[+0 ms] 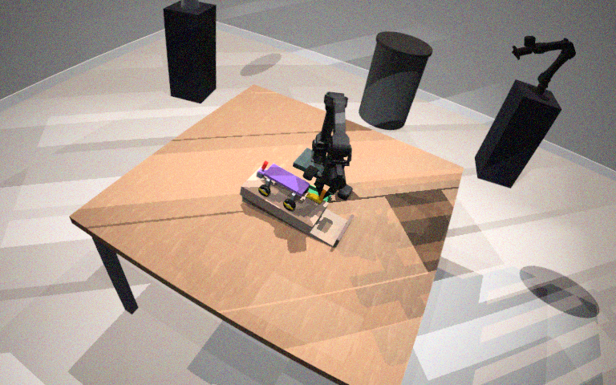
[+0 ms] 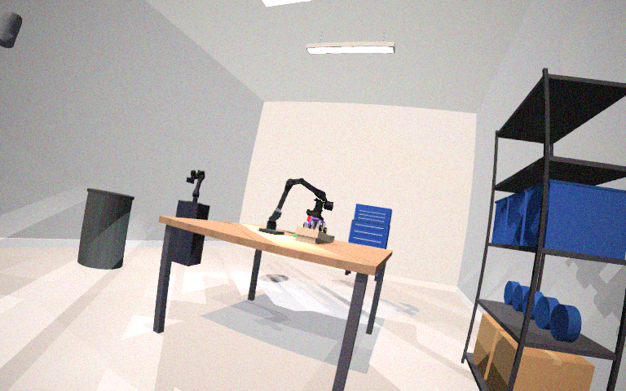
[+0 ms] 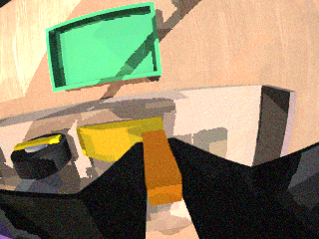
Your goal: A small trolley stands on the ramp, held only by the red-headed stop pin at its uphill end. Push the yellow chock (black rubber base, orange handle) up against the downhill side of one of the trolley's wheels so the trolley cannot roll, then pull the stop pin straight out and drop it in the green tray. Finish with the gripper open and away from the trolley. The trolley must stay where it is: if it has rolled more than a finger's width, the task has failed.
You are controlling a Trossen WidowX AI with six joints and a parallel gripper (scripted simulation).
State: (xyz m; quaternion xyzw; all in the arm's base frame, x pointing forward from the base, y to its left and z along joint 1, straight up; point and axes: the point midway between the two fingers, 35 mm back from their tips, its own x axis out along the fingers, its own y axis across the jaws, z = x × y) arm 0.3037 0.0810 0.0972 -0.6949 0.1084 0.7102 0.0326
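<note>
Now: the red-headed stop pin 250 mm to the right of my gripper tip, 40 mm above it and 10 mm behind it. The rest, counted from my gripper tip: flat ramp foot: 90 mm below, 70 mm ahead, 60 mm to the left; green tray: 100 mm below, 80 mm behind, 40 mm to the right; yellow chock: 20 mm to the right, 10 mm below.
</note>
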